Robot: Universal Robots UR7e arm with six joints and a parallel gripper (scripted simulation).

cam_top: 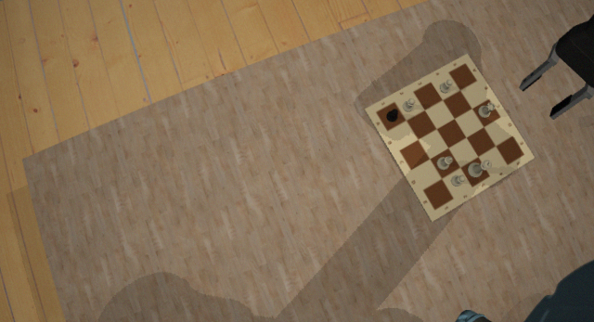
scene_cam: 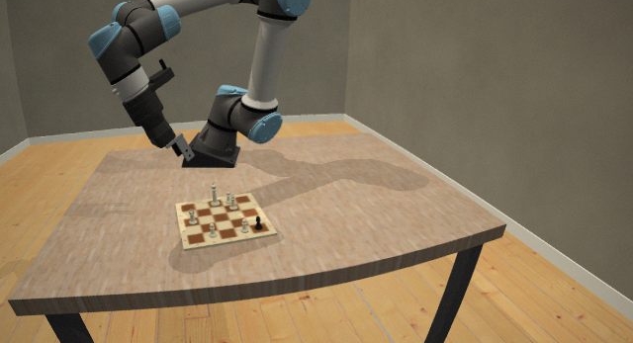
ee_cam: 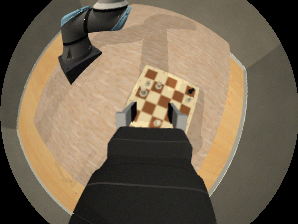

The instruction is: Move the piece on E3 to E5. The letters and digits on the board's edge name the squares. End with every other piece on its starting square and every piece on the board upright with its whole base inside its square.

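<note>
Right now my hand is 7 cm past the white chess piece, 6 cm to the right of it and 14 cm above it. Round my hand: chessboard (8 cm to the left, 18 cm below); then black pawn (5 cm ahead, 18 cm to the left, 16 cm below).
</note>
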